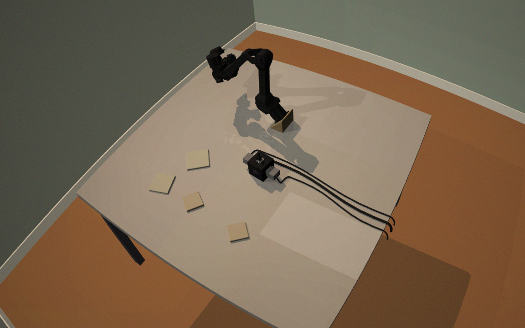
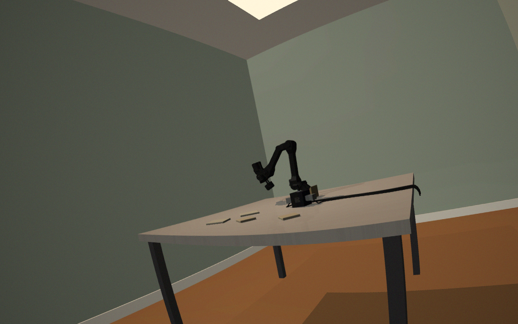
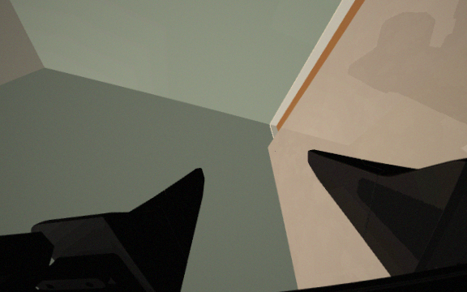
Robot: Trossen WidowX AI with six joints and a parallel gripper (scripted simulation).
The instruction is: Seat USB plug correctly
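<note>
Now: gripper tip 48 cm short of the dark USB plug, 47 cm to the right of it and 8 cm above it. Also, from my gripper tip: socket: 48 cm to the left, 48 cm ahead, 11 cm below.
</note>
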